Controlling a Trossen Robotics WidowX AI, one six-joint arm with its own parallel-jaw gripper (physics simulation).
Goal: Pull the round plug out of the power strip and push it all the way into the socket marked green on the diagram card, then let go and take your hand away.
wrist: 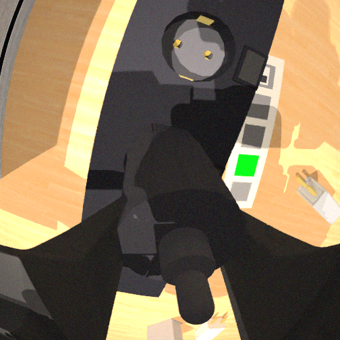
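The black round plug (185, 200) is between the fingers of my gripper (170, 206), which is shut on it; its cord stub points toward the bottom of the view. The plug is over the lower part of the dark power strip (137, 95) and hides the strip beneath, so I cannot tell whether it is in a socket or above one. An empty round socket (200, 52) with two brass contacts shows near the top. The white diagram card (250, 150) lies along the strip's right side, with a green square (246, 165) second from its lower end, beside the plug.
A dark square switch (250, 66) stands at the strip's right edge, partly over the card. A white two-pin plug (322, 201) lies at the right. Another white plug (211, 330) and a pale block (165, 331) are at the bottom. A grey ridged surface (10, 50) is at the left edge.
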